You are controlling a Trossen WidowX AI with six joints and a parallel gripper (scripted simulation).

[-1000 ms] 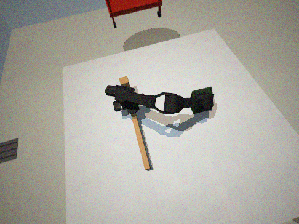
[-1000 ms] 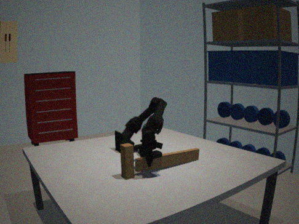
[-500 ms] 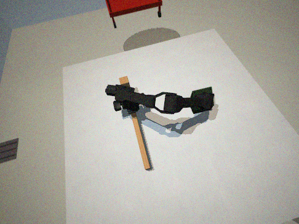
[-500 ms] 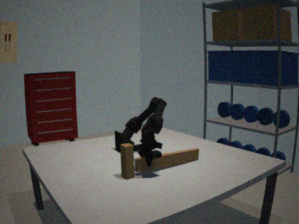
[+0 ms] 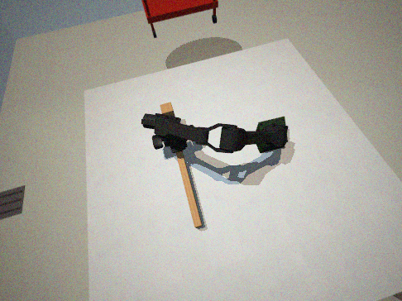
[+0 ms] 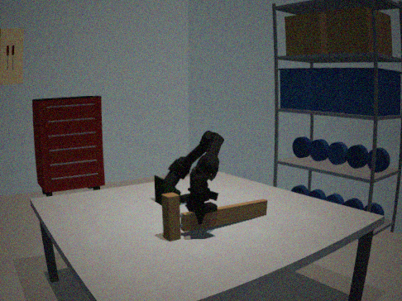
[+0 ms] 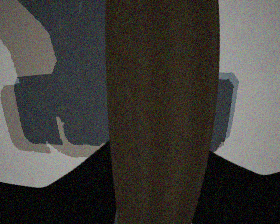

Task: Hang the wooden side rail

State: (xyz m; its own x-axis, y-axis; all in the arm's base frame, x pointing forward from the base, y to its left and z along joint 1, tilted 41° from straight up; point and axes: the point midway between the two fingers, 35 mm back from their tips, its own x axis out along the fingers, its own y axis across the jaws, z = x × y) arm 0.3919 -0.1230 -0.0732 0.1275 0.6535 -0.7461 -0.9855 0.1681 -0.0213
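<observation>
My gripper tip is 1 cm past the headboard post, 12 cm to the left of it and 4 cm below it.
</observation>
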